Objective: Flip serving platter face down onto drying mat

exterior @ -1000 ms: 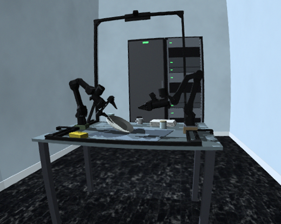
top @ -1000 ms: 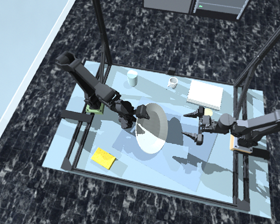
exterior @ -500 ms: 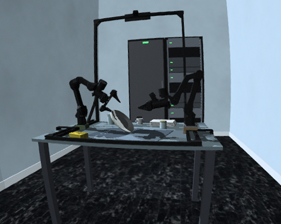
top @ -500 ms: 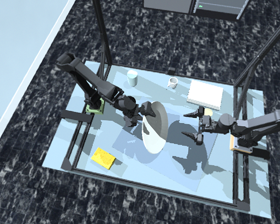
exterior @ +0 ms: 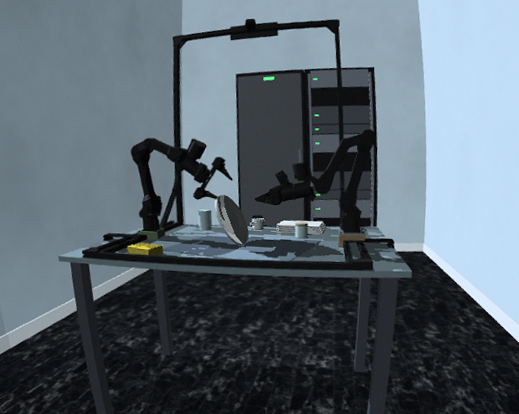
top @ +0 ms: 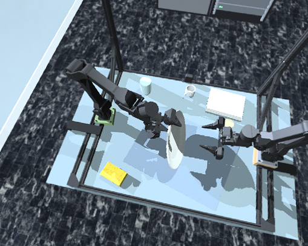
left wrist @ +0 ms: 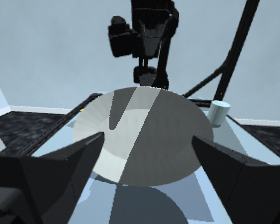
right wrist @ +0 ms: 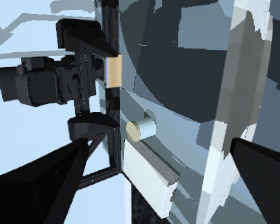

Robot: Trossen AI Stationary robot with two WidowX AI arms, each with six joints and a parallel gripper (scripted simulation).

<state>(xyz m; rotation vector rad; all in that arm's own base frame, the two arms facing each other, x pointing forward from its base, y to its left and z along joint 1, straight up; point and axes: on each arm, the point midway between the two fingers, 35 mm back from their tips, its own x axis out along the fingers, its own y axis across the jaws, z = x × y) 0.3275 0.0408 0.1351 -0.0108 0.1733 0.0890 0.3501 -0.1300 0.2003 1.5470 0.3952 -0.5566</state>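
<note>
Right now my right hand is 40 mm to the right of the white oval serving platter and 140 mm above it. The rest, counted from my right hand: white folded stack: 320 mm behind, 280 mm to the left, 220 mm below; blue drying mat: 30 mm ahead, 100 mm to the left, 240 mm below; white mug: 340 mm behind, 50 mm to the left, 210 mm below.
Right now the white oval serving platter is 10 mm ahead of my left hand, 150 mm to the right of it and 90 mm below it. The rest, counted from my left hand: white folded stack (310 mm behind, 90 mm to the left, 170 mm below); then blue drying mat (40 mm ahead, 90 mm to the right, 190 mm below); then white mug (330 mm behind, 130 mm to the right, 160 mm below).
</note>
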